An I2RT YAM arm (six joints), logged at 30 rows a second.
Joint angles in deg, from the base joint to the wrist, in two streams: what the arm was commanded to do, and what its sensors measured. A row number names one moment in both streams.
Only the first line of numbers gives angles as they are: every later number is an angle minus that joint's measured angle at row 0.
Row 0, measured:
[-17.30 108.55 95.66 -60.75 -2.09 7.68]
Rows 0 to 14, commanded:
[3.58 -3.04 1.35 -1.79 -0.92 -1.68]
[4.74 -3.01 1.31 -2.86 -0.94 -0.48]
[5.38 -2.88 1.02 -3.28 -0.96 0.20]
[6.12 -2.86 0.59 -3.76 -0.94 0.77]
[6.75 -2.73 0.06 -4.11 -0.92 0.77]
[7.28 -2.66 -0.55 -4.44 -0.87 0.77]
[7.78 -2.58 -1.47 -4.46 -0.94 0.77]
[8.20 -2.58 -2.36 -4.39 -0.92 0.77]
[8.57 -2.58 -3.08 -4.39 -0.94 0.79]
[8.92 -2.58 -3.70 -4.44 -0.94 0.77]
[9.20 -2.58 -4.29 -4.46 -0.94 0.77]
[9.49 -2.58 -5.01 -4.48 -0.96 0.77]
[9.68 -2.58 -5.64 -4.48 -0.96 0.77]
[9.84 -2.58 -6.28 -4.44 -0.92 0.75]
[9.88 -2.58 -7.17 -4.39 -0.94 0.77]
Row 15, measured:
[9.29 -1.42 -4.83 -4.35 -0.37 -0.17]
